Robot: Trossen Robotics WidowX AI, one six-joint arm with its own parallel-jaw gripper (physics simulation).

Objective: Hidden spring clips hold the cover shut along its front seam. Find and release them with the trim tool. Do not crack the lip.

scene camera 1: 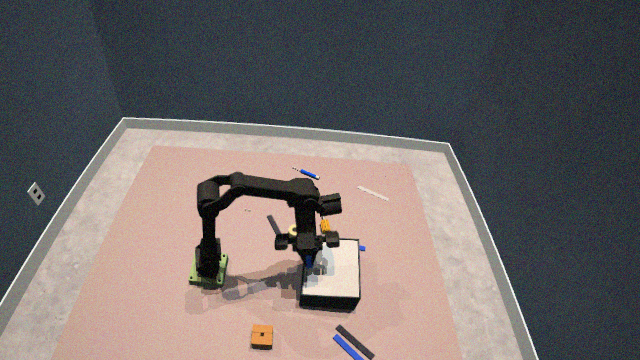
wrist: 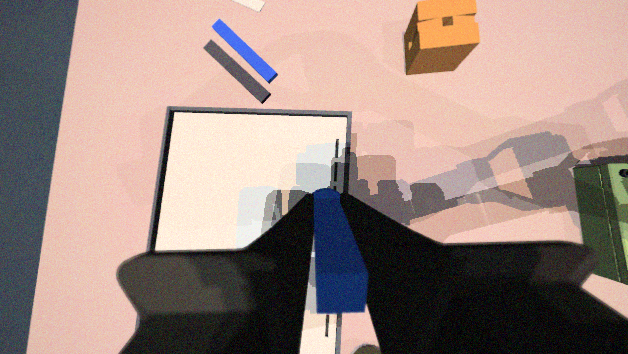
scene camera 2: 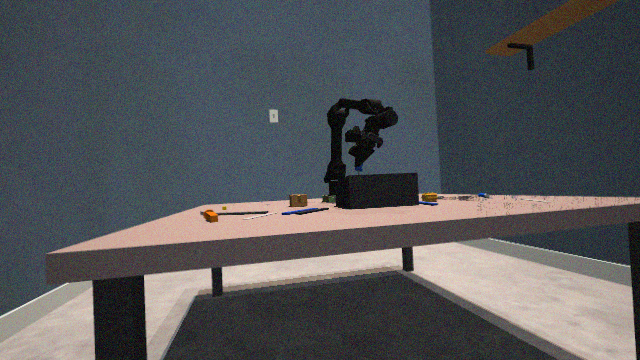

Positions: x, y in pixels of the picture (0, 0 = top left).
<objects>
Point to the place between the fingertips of my gripper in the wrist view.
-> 326, 200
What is my gripper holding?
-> A blue trim tool.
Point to a cover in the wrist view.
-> At 230, 177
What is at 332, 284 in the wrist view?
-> A blue trim tool.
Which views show my gripper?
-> Scene camera 1, the wrist view and scene camera 2: all of them.
</objects>
